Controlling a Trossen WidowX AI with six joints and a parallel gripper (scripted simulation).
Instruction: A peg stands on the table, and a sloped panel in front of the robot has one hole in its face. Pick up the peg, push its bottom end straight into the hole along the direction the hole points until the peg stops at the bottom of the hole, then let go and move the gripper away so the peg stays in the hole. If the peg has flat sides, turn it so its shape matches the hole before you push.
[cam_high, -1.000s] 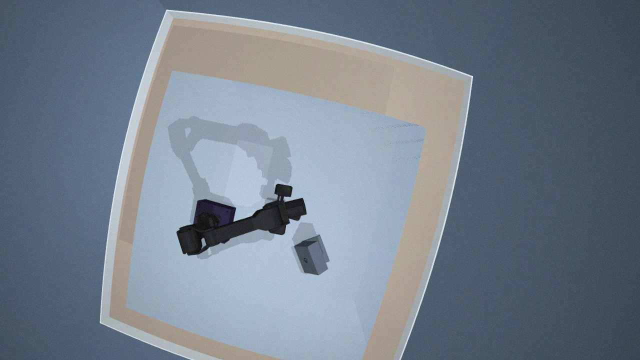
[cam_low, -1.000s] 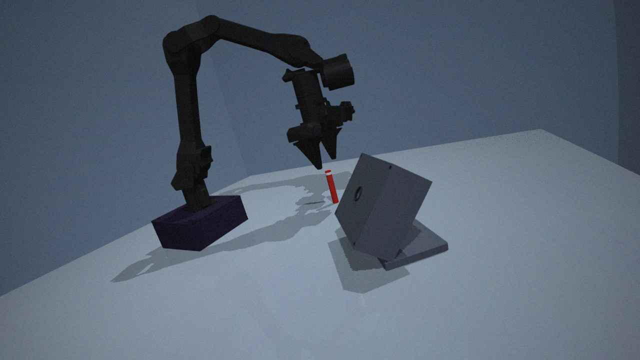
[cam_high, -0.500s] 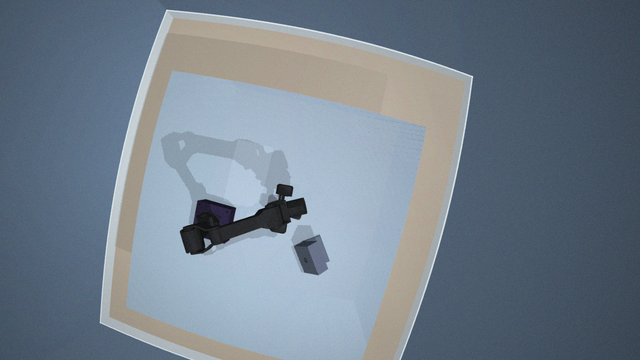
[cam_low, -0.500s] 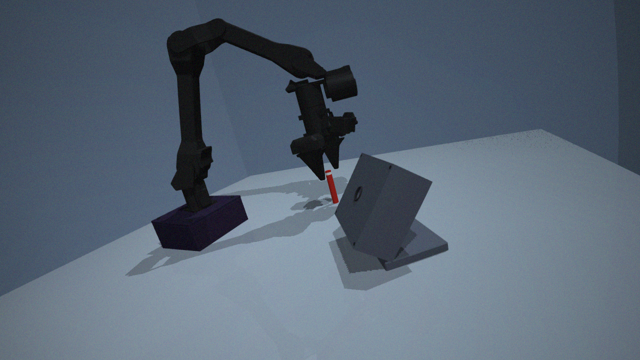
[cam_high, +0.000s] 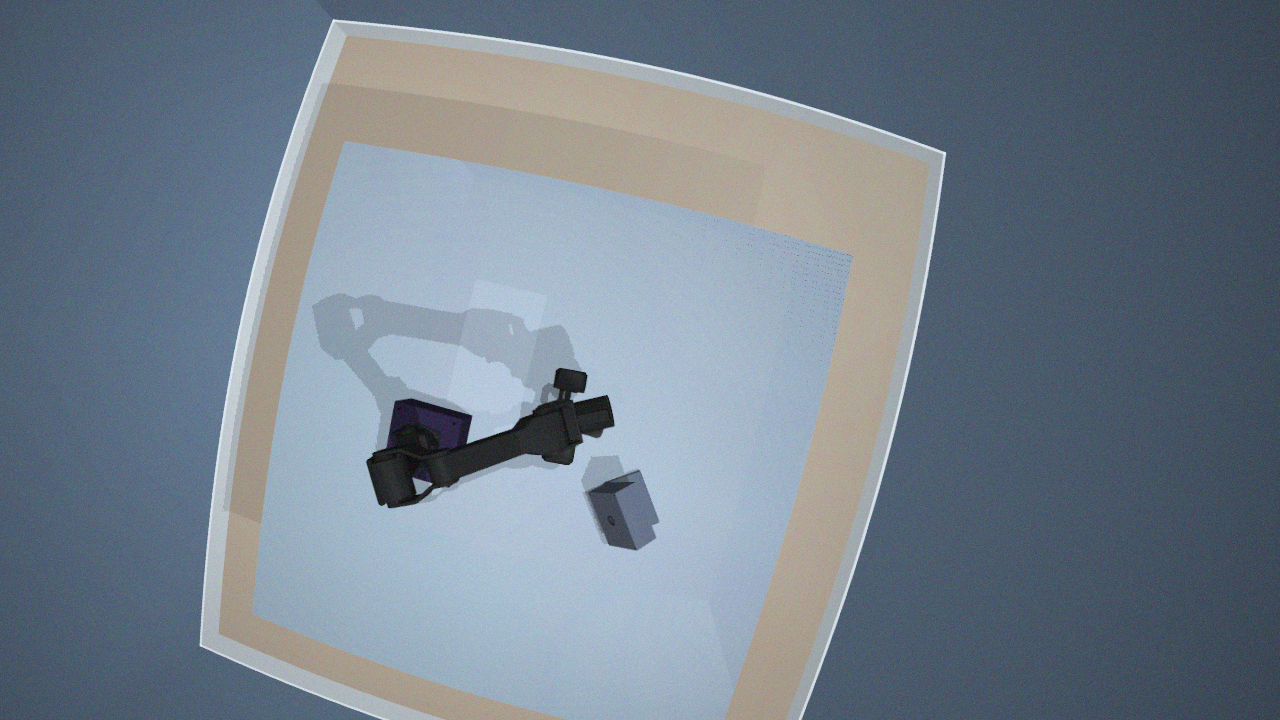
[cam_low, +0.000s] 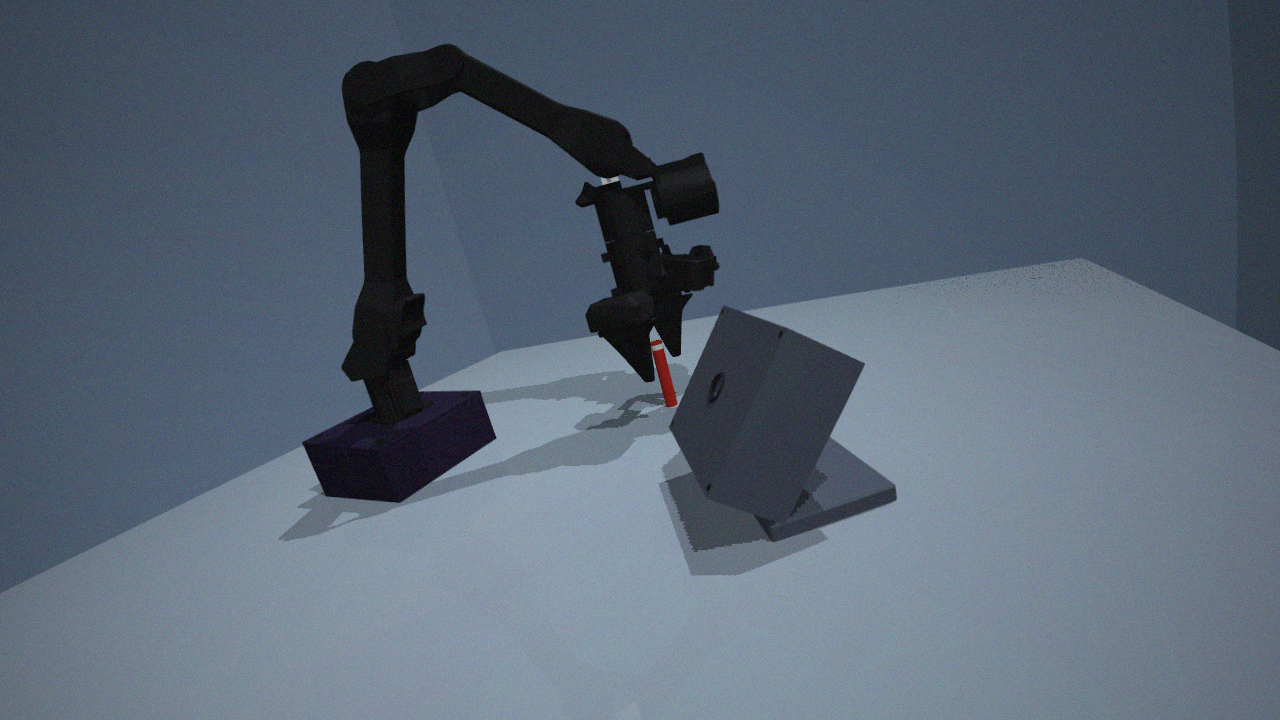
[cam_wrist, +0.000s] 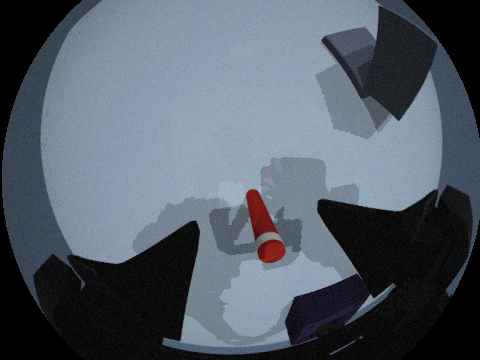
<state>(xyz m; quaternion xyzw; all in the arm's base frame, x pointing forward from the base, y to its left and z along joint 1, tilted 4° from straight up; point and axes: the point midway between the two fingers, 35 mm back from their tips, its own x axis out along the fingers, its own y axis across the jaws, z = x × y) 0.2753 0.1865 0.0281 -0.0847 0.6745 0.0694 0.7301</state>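
Right now my gripper tip is 10 mm below the red round peg. From my gripper tip the other things lie so: flat grey foot plate 200 mm ahead, 150 mm to the right, 40 mm below; panel 190 mm ahead, 160 mm to the right, 20 mm above.
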